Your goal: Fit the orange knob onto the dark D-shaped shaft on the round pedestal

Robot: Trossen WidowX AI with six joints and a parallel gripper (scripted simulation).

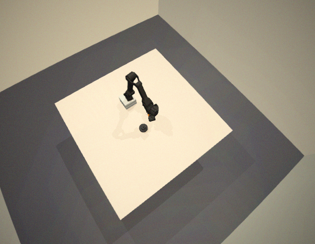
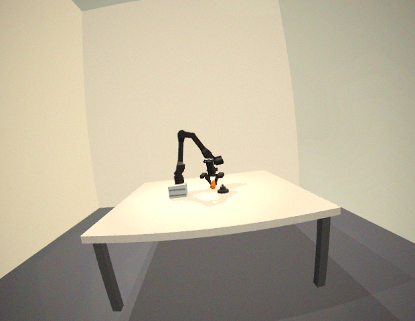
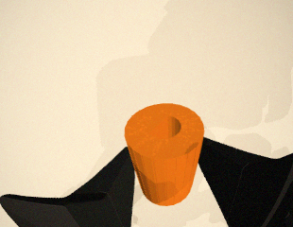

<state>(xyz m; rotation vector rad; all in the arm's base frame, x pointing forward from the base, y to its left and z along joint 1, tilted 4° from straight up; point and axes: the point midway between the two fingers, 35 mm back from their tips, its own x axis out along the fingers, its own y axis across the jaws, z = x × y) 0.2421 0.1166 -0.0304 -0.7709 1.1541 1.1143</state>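
My gripper tip is 14 cm to the left of the round pedestal and 7 cm short of it. Also, from my gripper tip: orange knob (1 cm to the right, 1 cm above).
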